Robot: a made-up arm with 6 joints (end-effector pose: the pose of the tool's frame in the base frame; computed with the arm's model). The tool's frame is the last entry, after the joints.
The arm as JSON. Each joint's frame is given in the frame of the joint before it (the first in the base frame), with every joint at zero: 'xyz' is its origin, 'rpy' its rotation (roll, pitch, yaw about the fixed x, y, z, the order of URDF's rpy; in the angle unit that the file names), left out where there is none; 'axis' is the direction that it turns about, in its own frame. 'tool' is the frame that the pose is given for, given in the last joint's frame.
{
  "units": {
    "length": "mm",
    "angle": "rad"
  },
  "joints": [
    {
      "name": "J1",
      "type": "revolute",
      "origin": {
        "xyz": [
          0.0,
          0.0,
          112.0
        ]
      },
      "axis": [
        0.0,
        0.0,
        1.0
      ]
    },
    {
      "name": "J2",
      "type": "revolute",
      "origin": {
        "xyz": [
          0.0,
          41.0,
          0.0
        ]
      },
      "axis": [
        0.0,
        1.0,
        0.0
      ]
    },
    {
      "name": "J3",
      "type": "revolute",
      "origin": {
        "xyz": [
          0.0,
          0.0,
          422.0
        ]
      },
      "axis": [
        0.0,
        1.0,
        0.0
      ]
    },
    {
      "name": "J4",
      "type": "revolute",
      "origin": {
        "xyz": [
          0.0,
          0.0,
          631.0
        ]
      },
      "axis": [
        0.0,
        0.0,
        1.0
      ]
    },
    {
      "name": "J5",
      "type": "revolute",
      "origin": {
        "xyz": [
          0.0,
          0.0,
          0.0
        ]
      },
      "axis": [
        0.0,
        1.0,
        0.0
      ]
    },
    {
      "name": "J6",
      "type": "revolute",
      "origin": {
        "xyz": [
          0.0,
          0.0,
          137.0
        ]
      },
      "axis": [
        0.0,
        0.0,
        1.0
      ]
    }
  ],
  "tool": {
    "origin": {
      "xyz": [
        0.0,
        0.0,
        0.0
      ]
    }
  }
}
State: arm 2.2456 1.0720 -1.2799 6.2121 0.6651 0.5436
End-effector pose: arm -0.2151 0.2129 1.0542 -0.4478 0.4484 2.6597
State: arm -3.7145 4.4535 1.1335 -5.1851 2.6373 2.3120
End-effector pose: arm 0.5446 -0.4702 0.4154 1.5786 -1.6473 -0.9104
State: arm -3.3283 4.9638 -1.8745 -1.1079 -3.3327 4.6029
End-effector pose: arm 0.3842 -0.0906 -0.2794 0.1311 0.2491 2.3751
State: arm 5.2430 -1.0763 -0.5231 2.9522 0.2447 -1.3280
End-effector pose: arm -0.5332 1.0021 0.2578 -1.8116 -0.4022 0.3700
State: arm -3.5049 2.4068 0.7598 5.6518 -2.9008 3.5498
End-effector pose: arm -0.2989 0.0491 -0.6996 -0.0336 -0.2643 0.6741
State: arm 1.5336 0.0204 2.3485 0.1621 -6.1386 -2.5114
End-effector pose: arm -0.0245 0.5311 -0.0286 -2.3614 -0.9303 -0.3016
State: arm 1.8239 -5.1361 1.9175 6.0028 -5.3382 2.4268
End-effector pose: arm -0.0933 0.3198 -0.4318 0.4037 2.4005 -0.8537
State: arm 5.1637 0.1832 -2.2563 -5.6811 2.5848 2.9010
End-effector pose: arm -0.1020 0.3984 0.3314 0.6809 0.2019 1.2949
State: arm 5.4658 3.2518 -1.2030 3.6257 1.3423 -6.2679
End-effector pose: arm 0.3922 -0.4490 -0.5071 0.5380 -0.9010 2.1087
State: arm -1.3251 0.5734 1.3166 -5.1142 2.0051 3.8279
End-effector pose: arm 0.3351 -0.6975 0.2404 -1.0168 1.4673 0.2722
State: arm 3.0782 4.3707 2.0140 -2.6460 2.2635 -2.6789
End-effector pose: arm 0.4345 -0.0184 0.5207 -2.4990 0.0091 -1.2102
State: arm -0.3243 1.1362 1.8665 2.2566 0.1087 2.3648
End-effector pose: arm 0.4891 -0.1090 -0.4688 -1.8369 2.3106 -0.1898
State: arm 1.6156 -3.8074 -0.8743 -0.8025 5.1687 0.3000
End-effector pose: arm -0.1720 0.9476 -0.1557 -1.0227 -0.1349 1.5962
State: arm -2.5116 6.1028 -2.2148 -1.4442 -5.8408 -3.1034
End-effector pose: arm 0.4696 0.3636 -0.0220 -2.0118 1.0085 0.1079
